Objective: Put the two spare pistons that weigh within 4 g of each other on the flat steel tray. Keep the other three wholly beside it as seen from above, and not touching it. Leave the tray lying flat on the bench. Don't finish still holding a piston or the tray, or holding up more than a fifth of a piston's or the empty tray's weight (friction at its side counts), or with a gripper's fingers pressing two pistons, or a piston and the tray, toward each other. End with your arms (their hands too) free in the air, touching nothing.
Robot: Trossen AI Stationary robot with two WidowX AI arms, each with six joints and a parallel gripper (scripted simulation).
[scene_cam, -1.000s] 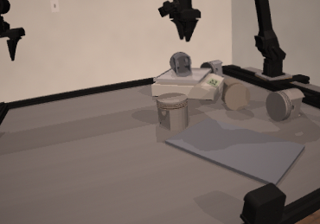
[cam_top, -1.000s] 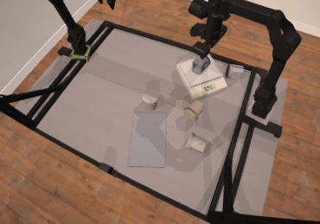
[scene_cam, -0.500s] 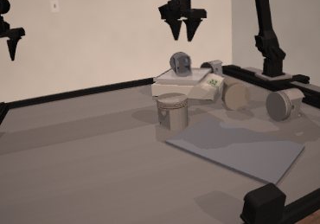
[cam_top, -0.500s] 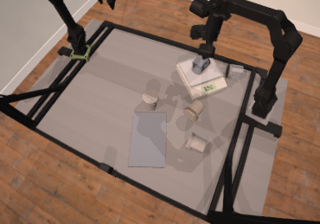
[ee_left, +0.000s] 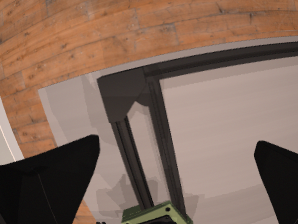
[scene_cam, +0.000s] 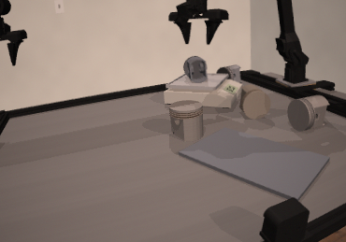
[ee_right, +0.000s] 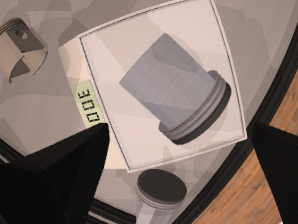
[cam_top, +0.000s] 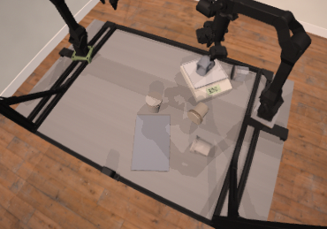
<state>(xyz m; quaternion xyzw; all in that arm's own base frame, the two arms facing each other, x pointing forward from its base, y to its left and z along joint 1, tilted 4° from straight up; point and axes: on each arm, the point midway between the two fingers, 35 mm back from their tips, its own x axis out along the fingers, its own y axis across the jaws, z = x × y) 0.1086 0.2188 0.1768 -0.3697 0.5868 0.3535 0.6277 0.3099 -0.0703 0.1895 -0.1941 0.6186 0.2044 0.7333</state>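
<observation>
The dark piston lies 10 mm to the left of my right hand and 110 mm below it. Round my right hand: weighing scale 20 mm behind, 170 mm below; flat steel tray 400 mm behind, 100 mm to the left, 200 mm below.
</observation>
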